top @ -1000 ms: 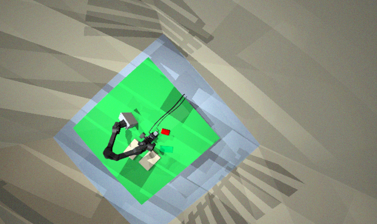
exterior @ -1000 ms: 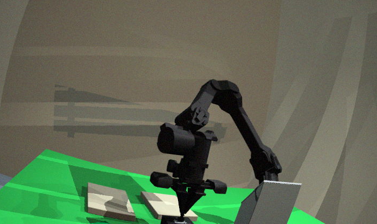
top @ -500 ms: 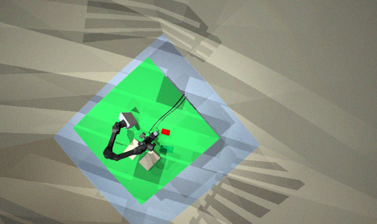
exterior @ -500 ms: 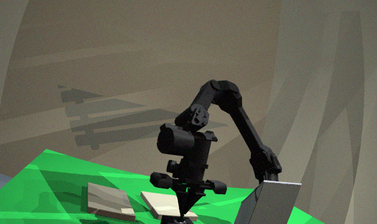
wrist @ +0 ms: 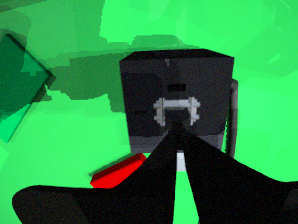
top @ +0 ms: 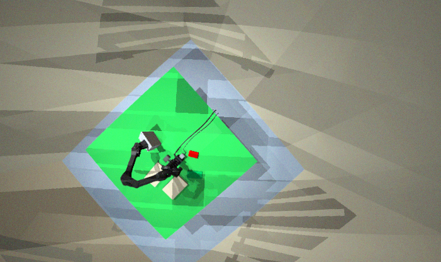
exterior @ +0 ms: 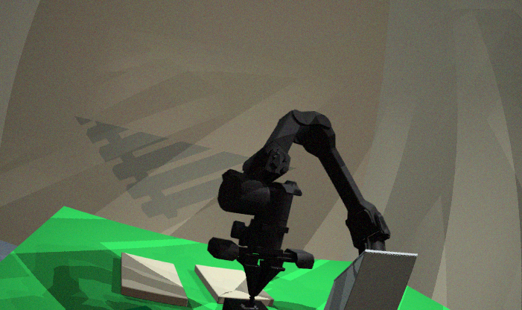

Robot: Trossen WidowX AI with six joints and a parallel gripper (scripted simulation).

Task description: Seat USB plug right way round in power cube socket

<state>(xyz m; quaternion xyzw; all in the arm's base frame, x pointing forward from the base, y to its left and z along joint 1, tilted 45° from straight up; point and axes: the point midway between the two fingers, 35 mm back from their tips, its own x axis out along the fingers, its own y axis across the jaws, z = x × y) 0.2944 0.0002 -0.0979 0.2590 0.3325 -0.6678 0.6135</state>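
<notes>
Now: the usb plug 2 cm below my gripper tip. Also, from my gripper tip: red block 14 cm to the left, 10 cm below, 6 cm ahead; then dark green translucent piece 22 cm ahead, 10 cm below, 1 cm to the left.
</notes>
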